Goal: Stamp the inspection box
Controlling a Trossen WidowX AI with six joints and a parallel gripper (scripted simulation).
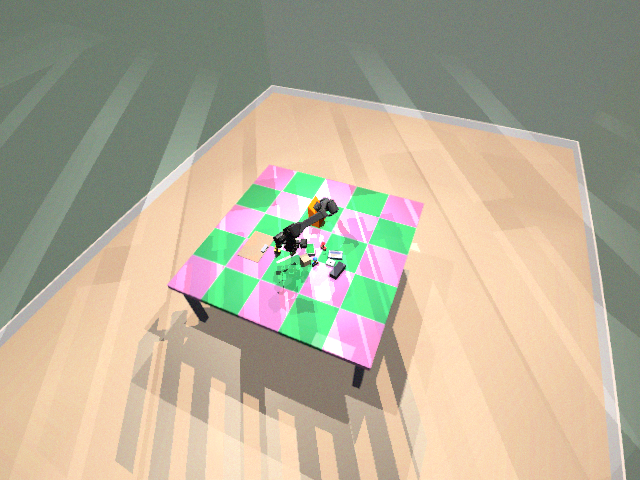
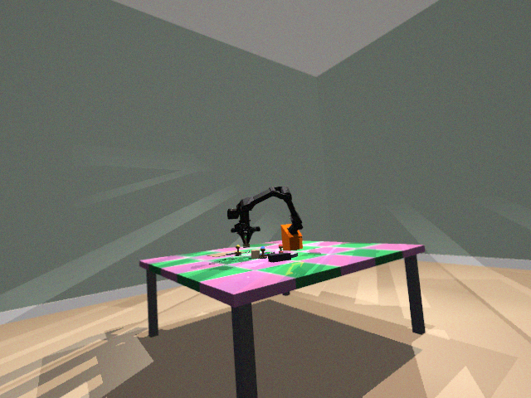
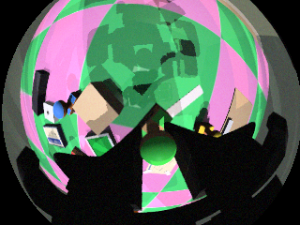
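The white strip is 80 mm below my gripper tip and 50 mm to the right of it. Also, from my gripper tip: tan block 80 mm to the left, 60 mm below, 10 mm behind; then green-knobbed stamp right at my gripper tip; then yellow-knobbed stamp 120 mm to the right, 60 mm below, 10 mm behind.
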